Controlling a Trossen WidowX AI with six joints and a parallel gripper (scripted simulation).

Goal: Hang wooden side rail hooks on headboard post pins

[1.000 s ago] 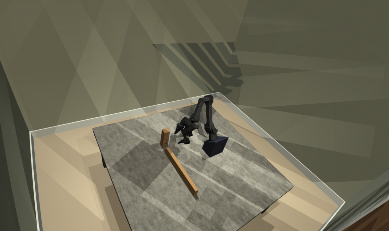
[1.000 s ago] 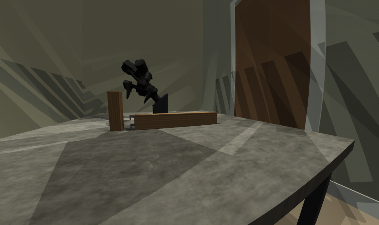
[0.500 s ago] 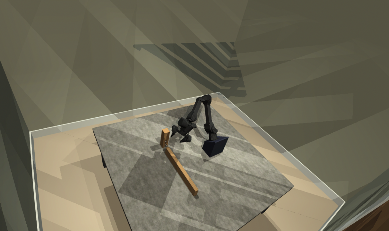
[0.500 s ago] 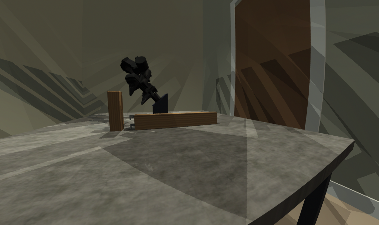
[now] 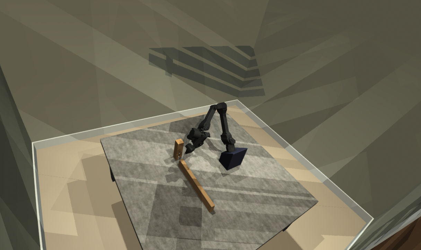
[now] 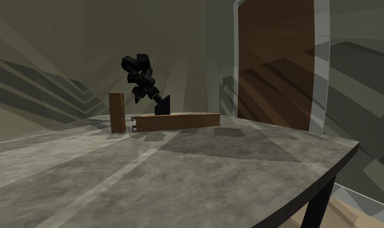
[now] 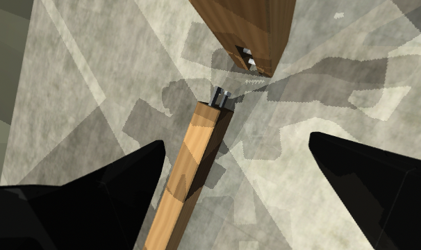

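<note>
The headboard post lies 90 mm to the right of my gripper tip, 60 mm below it and 30 mm ahead of it.
</note>
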